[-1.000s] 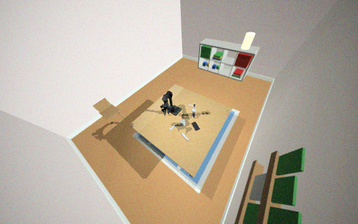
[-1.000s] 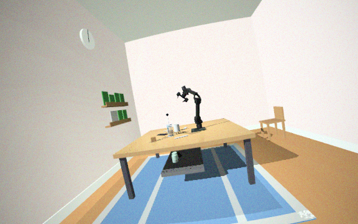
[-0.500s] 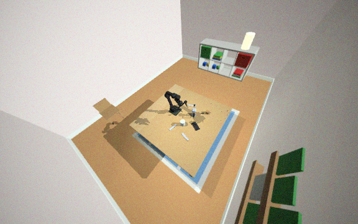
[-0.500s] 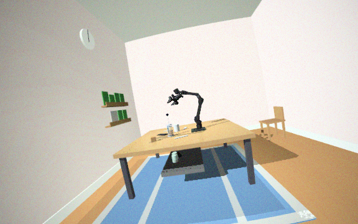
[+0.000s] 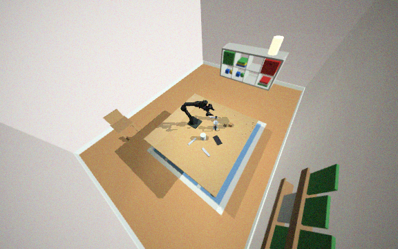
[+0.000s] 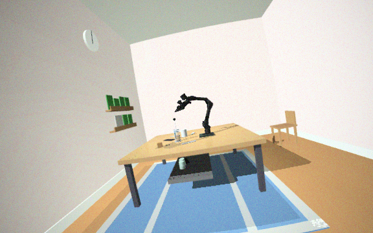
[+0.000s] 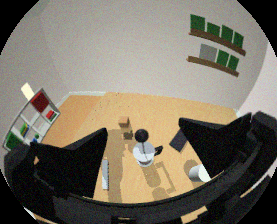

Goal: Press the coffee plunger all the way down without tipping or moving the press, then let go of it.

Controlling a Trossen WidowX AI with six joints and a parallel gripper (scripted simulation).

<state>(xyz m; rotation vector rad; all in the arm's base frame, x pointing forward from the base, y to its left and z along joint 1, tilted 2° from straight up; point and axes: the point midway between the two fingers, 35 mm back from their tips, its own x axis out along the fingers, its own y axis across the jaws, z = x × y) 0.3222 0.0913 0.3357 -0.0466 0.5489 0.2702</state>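
Now: gripper tip 21 cm above the coffee press and 3 cm short of it. Round my gripper tip: small brown block 32 cm below, 22 cm ahead, 16 cm to the left.
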